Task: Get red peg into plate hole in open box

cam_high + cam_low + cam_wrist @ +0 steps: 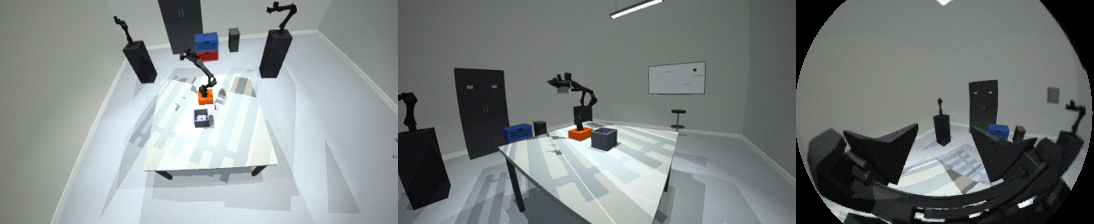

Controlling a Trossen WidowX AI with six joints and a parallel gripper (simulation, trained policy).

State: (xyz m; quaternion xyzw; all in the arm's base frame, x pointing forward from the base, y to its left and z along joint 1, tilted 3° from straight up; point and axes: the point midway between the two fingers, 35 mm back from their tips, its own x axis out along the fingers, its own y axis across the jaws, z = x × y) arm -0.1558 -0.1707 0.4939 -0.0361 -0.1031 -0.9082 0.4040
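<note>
Now: the red peg 35 cm ahead of my gripper tip, 35 cm to the left of it and 53 cm below it. The rest, counted from my gripper tip: grey plate 52 cm ahead, 20 cm to the left, 52 cm below.
</note>
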